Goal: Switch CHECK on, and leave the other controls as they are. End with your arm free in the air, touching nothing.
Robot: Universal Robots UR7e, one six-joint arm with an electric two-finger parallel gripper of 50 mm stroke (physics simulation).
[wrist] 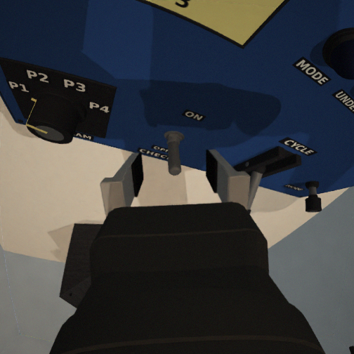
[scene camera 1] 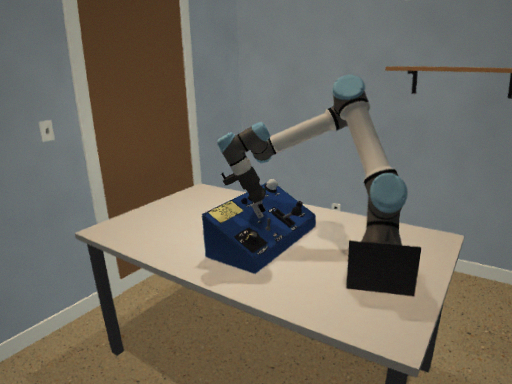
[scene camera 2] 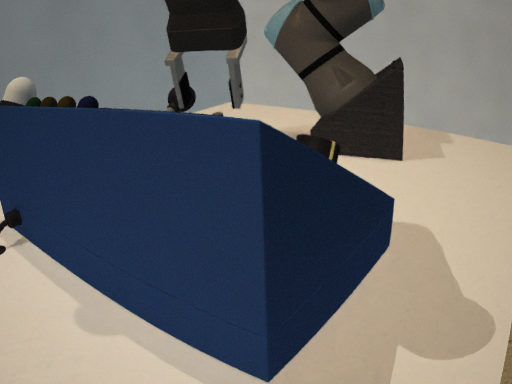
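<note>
The blue control panel stands on the table. The CHECK toggle is a grey metal lever. In the wrist view it points down the view, past the partly hidden OFF and CHECK labels, with the ON label above its base. I cannot tell exactly which way it is tilted. My gripper is open, with one finger on each side of the lever and a gap on both sides in the wrist view.
The PROGRAM dial is left of CHECK in the wrist view. The slotted CYCLE lever and a small black-tipped lever are to the right. A yellow sheet and a white knob are on the panel.
</note>
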